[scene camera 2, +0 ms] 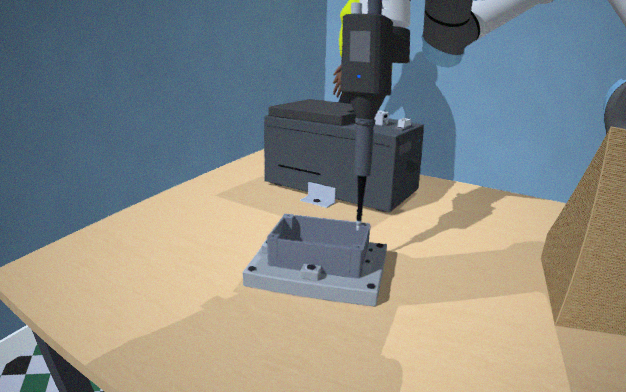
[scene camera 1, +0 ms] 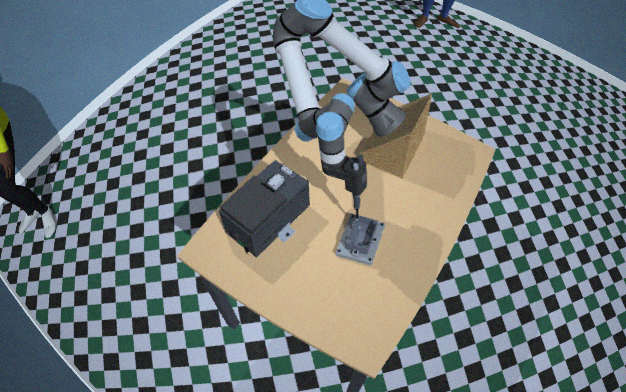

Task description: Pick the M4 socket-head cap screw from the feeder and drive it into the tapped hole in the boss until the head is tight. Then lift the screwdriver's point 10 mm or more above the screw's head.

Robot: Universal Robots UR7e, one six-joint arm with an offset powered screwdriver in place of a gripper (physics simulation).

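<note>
The screwdriver (scene camera 1: 357,216) (scene camera 2: 359,220) points down, its dark bit ending at the far right corner of the grey open-topped box (scene camera 1: 358,237) (scene camera 2: 314,256). A small light screw (scene camera 2: 358,225) is at the bit's point in scene camera 2, upright, at the rim beside the corner boss (scene camera 2: 365,225). How far it sits in the hole cannot be told. In scene camera 1 the screw is too small to make out. The feeder (scene camera 1: 255,202) (scene camera 2: 320,150) is a dark box behind the workpiece, with light parts on its top.
The box stands on a light grey base plate (scene camera 1: 345,253) (scene camera 2: 310,290) with dark holes. A small light bracket (scene camera 1: 286,233) (scene camera 2: 321,192) is at the feeder's front. A brown wedge-shaped block (scene camera 1: 400,145) (scene camera 2: 590,240) stands near the arm's base. All are on the wooden table (scene camera 1: 320,310) (scene camera 2: 165,240).
</note>
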